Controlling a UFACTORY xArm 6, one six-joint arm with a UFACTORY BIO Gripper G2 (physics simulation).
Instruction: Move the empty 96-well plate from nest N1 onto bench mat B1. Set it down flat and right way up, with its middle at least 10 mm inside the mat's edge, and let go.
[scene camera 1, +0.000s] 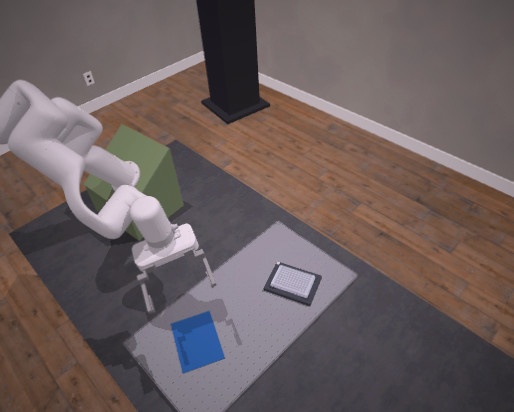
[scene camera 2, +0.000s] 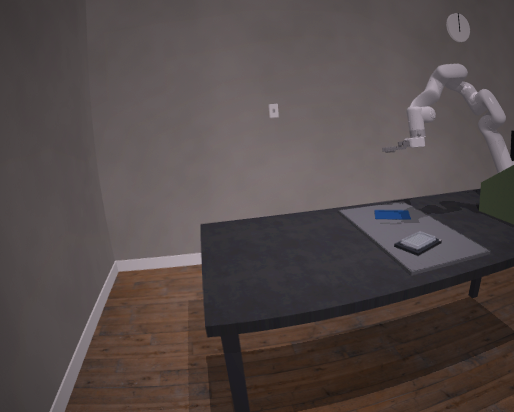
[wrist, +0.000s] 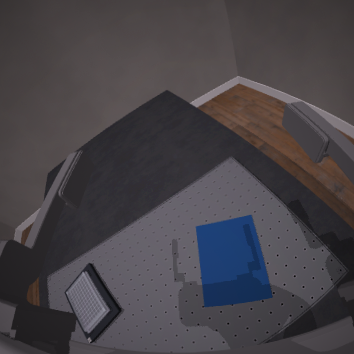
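Where they show: hand, tool point: (scene camera 1: 180, 291) (scene camera 2: 388, 149) (wrist: 182, 153); arm's base, link origin: (scene camera 1: 126, 177) (scene camera 2: 506, 172).
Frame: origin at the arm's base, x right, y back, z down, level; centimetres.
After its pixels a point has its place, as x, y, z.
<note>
The white 96-well plate (scene camera 1: 293, 280) @(-27.9, -64.4, 16.7) (scene camera 2: 419, 241) @(-30.8, -65.2, 16.4) (wrist: 88, 300) @(-26.3, -63.9, 16.7) lies flat in the dark nest N1 (scene camera 1: 311, 297) @(-28.9, -72.5, 17.9) (scene camera 2: 418, 251) @(-36.0, -67.7, 17.8) (wrist: 113, 307) @(-19.9, -61.1, 17.8). The blue bench mat B1 (scene camera 1: 200, 345) @(8.2, -64.7, 18.8) (scene camera 2: 392, 215) @(6.6, -63.1, 18.8) (wrist: 232, 270) @(7.7, -60.3, 18.8) lies flat on the grey perforated board, apart from the nest. My gripper (scene camera 1: 182, 298) @(8.7, -64.6, -10.8) (wrist: 196, 156) @(8.7, -64.6, -10.8) is open wide and empty, high above the board, on the mat's side of it. In the scene camera 2 view the gripper (scene camera 2: 389, 149) is seen from the side, well above the table.
The grey perforated board (scene camera 1: 260, 325) @(-10.3, -70.0, 19.0) (scene camera 2: 450, 252) @(-38.0, -54.7, 19.0) (wrist: 150, 240) @(-7.4, -73.8, 19.0) bears the nest and the mat. It lies on the dark table (scene camera 1: 400, 360) @(-36.5, -103.3, 20.3) (scene camera 2: 280, 270) @(-33.9, -116.2, 20.3) (wrist: 150, 145) @(0.0, -109.5, 20.3). A green block (scene camera 1: 167, 175) @(-13.4, -7.2, 1.4) (scene camera 2: 497, 195) @(-5.4, -9.4, 9.4) stands beside the arm's base. A black column (scene camera 1: 230, 55) stands beyond the table.
</note>
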